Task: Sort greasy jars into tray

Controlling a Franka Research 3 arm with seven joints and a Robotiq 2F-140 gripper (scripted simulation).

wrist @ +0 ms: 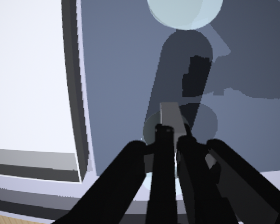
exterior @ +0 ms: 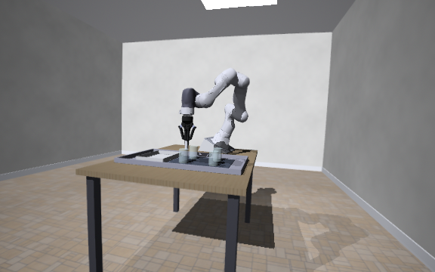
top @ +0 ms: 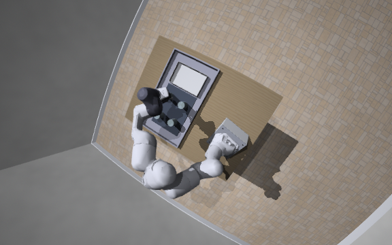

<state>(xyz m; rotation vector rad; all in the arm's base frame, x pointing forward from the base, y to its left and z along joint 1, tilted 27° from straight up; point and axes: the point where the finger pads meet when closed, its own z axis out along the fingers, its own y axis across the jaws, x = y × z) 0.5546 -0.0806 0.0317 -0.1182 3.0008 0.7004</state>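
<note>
Now: the dark drying mat 110 mm below my hand, 100 mm to the left of it and 40 mm behind it. The rest, counted from my hand: white tray: 220 mm to the right, 100 mm below, 10 mm behind.
</note>
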